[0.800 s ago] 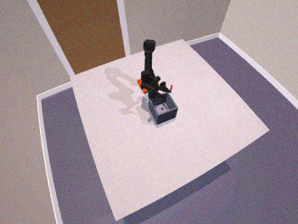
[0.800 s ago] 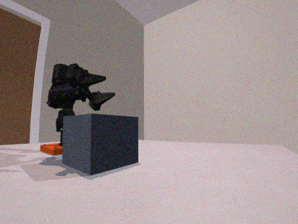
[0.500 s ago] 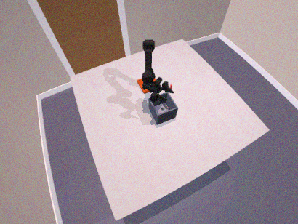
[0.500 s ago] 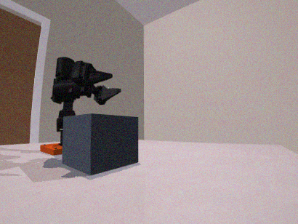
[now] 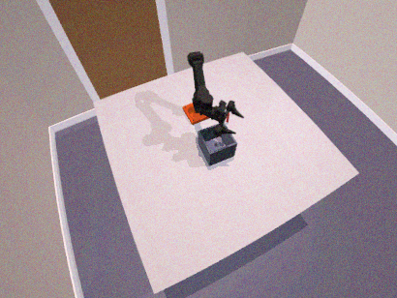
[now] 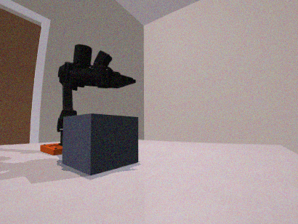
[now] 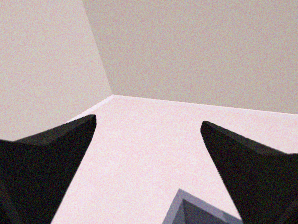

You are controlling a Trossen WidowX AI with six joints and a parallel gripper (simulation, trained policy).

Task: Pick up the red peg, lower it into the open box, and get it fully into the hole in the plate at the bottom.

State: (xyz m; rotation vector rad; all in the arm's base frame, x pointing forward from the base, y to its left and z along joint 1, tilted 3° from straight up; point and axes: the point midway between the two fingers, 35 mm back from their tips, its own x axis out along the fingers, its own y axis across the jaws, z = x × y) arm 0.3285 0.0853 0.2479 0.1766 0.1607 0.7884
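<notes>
The red peg is 23 cm behind my gripper tip, 22 cm below it and 4 cm to the left of it.
</notes>
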